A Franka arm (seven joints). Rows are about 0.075 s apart.
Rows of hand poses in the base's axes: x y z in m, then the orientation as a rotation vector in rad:
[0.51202 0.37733 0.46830 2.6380 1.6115 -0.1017]
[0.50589 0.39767 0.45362 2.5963 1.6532 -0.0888]
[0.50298 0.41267 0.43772 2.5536 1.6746 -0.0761]
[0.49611 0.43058 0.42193 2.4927 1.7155 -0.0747]
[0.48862 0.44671 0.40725 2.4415 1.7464 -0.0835]
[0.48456 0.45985 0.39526 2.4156 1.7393 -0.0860]
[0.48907 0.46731 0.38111 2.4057 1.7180 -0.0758]
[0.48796 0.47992 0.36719 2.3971 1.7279 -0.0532]
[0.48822 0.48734 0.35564 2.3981 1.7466 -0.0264]
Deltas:
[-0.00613 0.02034 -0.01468 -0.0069 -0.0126 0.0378]
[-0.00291 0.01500 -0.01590 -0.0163 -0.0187 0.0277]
[-0.00687 0.01791 -0.01579 -0.0231 -0.0134 0.0453]
[-0.00749 0.01613 -0.01468 -0.0237 -0.0062 0.0364]
[-0.00406 0.01314 -0.01199 -0.0218 -0.0124 0.0068]
[0.00451 0.00746 -0.01415 -0.0128 -0.0180 -0.0066]
[-0.00111 0.01261 -0.01392 0.0071 -0.0125 0.0102]
[0.00026 0.00742 -0.01155 0.0194 -0.0071 0.0112]

